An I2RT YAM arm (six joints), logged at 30 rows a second.
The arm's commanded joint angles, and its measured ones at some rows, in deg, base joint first. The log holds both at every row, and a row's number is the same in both.
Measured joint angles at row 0:
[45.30, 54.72, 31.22, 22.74, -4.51, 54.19]
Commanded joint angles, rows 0 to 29:
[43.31, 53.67, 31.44, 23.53, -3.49, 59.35]
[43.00, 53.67, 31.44, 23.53, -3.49, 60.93]
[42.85, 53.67, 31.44, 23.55, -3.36, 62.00]
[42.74, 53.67, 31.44, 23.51, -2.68, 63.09]
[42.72, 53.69, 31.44, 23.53, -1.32, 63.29]
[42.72, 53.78, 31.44, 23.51, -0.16, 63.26]
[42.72, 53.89, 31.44, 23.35, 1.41, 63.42]
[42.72, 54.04, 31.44, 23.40, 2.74, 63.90]
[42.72, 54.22, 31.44, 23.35, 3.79, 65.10]
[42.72, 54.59, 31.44, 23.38, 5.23, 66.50]
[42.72, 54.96, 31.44, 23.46, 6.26, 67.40]
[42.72, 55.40, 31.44, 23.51, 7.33, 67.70]
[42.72, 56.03, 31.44, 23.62, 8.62, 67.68]
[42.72, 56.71, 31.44, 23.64, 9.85, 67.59]
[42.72, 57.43, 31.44, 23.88, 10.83, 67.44]
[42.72, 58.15, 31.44, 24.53, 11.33, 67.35]
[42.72, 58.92, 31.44, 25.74, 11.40, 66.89]
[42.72, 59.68, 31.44, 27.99, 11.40, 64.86]
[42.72, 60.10, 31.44, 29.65, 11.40, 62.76]
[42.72, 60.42, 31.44, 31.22, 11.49, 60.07]
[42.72, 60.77, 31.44, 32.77, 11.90, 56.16]
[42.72, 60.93, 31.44, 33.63, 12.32, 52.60]
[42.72, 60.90, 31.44, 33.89, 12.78, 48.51]
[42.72, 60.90, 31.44, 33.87, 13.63, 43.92]
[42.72, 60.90, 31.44, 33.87, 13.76, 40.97]
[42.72, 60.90, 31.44, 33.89, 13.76, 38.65]
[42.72, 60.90, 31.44, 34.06, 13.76, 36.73]
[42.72, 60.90, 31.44, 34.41, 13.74, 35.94]
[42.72, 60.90, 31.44, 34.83, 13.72, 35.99]
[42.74, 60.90, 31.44, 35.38, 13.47, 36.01]
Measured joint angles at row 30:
[43.72, 61.19, 30.83, 32.67, 7.62, 42.83]
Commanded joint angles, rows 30 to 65:
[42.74, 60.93, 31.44, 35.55, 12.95, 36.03]
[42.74, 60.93, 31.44, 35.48, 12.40, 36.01]
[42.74, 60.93, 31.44, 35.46, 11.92, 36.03]
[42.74, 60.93, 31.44, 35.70, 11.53, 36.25]
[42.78, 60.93, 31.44, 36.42, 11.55, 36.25]
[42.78, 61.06, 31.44, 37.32, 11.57, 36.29]
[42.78, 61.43, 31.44, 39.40, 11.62, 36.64]
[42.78, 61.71, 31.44, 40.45, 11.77, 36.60]
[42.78, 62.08, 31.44, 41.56, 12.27, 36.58]
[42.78, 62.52, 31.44, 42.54, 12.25, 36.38]
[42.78, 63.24, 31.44, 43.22, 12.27, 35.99]
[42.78, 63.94, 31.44, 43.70, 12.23, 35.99]
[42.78, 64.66, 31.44, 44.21, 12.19, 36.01]
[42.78, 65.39, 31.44, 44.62, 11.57, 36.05]
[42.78, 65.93, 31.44, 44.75, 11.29, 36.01]
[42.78, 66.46, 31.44, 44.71, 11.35, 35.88]
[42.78, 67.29, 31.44, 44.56, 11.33, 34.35]
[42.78, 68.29, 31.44, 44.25, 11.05, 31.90]
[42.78, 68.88, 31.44, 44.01, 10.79, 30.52]
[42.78, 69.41, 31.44, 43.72, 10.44, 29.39]
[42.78, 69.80, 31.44, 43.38, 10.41, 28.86]
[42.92, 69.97, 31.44, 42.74, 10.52, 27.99]
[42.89, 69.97, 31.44, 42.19, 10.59, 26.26]
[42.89, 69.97, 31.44, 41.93, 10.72, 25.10]
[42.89, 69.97, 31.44, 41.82, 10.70, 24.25]
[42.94, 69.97, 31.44, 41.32, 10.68, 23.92]
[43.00, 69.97, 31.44, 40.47, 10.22, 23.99]
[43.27, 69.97, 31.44, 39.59, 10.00, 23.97]
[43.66, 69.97, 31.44, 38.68, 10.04, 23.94]
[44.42, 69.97, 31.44, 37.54, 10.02, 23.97]
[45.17, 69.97, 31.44, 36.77, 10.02, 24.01]
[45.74, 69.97, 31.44, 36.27, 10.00, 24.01]
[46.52, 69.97, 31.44, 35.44, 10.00, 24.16]
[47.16, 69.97, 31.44, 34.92, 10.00, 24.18]
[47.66, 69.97, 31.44, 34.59, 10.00, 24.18]
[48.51, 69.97, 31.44, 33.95, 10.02, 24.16]
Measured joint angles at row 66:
[46.61, 69.45, 30.63, 35.18, 8.82, 25.28]
